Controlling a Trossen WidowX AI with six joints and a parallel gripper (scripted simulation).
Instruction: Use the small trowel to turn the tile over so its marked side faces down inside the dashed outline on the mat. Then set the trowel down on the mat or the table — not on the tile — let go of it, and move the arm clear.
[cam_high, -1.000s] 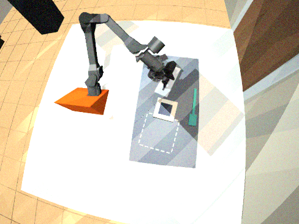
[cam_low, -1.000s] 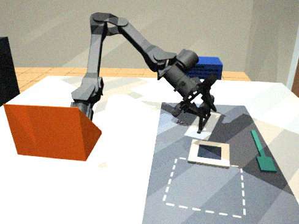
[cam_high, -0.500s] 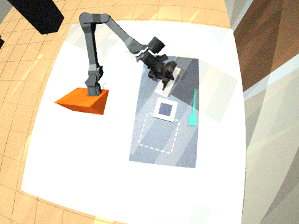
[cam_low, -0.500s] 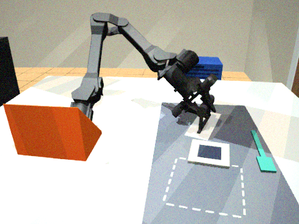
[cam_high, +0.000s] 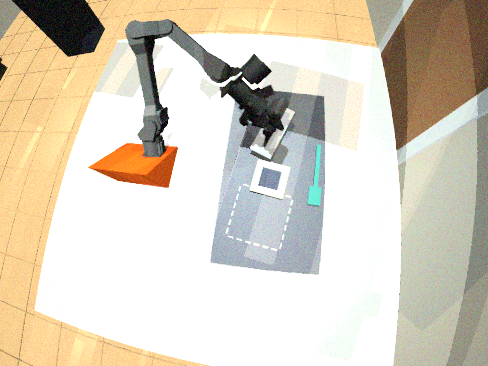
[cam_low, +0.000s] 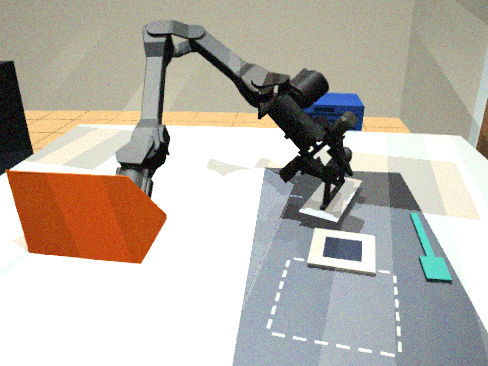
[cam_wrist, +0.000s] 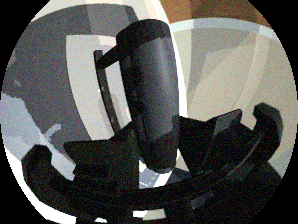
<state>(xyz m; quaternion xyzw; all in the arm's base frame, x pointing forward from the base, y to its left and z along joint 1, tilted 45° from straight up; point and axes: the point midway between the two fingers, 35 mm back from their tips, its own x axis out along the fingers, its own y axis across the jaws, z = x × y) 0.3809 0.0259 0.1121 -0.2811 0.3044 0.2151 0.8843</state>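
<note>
Now: the grey mat 11 cm to the right of my gripper tip, 9 cm below it and 1 cm behind it. Round my gripper tip: tile 14 cm to the right, 7 cm below, 2 cm behind; then small trowel 2 cm behind, 1 cm to the left, 1 cm below; then teal flat tool 14 cm to the right, 13 cm ahead, 7 cm below.
</note>
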